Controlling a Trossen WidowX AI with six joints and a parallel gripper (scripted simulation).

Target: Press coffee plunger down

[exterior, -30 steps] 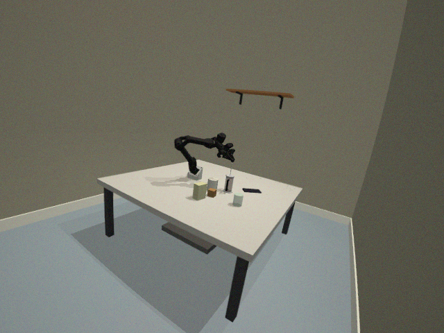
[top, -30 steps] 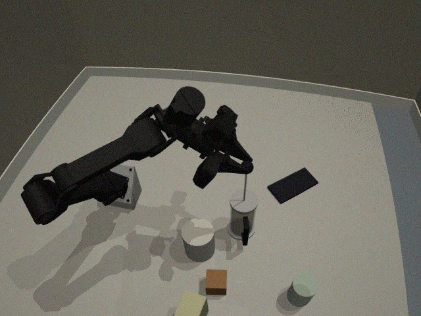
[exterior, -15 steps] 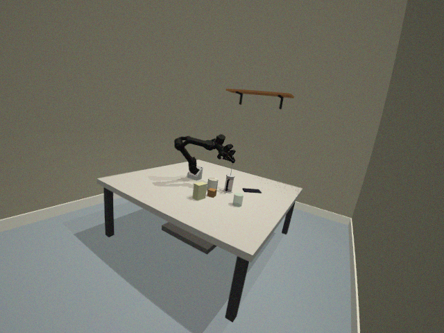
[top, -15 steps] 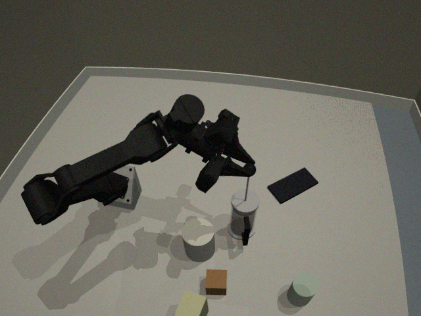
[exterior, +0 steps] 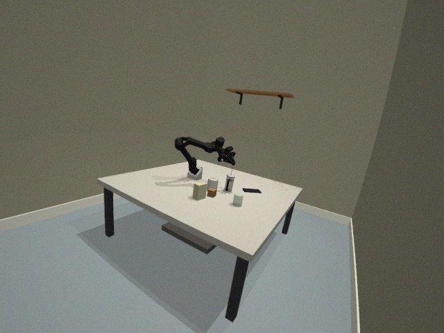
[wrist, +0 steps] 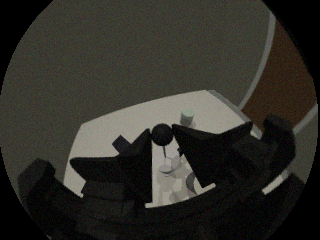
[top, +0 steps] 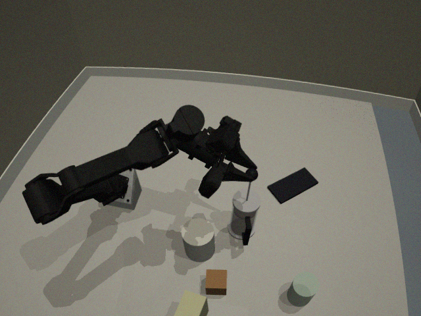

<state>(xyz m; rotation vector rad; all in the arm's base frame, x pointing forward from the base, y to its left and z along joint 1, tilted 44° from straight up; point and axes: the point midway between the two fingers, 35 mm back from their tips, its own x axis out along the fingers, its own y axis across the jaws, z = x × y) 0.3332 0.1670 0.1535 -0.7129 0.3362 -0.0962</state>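
The coffee press is 12 cm below my gripper tip, 2 cm to the right of it and 1 cm behind it. Round my gripper tip: white cylinder: 19 cm below, 11 cm behind, 10 cm to the right; then pale green cylinder: 20 cm below, 18 cm ahead, 16 cm to the right.
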